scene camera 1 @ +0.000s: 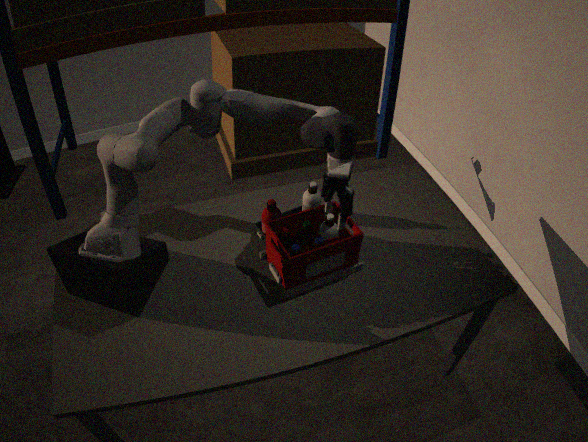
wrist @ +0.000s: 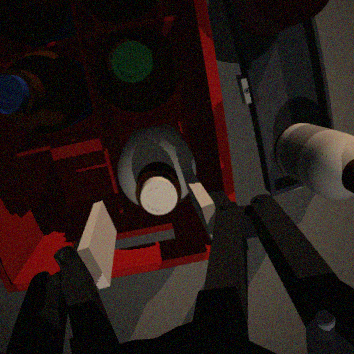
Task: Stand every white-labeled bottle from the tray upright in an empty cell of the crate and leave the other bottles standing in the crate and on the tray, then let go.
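A bottle with a white cap (scene camera 1: 330,226) (wrist: 158,195) stands upright in a corner cell of the red crate (scene camera 1: 295,270) (wrist: 214,85). My gripper (scene camera 1: 336,214) (wrist: 147,202) is open, with its fingers apart on either side of this bottle's neck in the wrist view. A white bottle (scene camera 1: 310,198) (wrist: 310,155) with a dark neck stands on the dark tray (wrist: 270,90) beside the crate. A red bottle (scene camera 1: 271,218) (wrist: 280,11) also stands on the tray. The bottles' labels are too dark to read.
A green-capped bottle (scene camera 1: 306,224) (wrist: 131,61) and a blue-capped bottle (scene camera 1: 296,248) (wrist: 12,94) stand in the crate. The crate's walls rise close around the fingers. A large cardboard box (scene camera 1: 305,100) and a shelf rack (scene camera 1: 391,85) stand behind the table.
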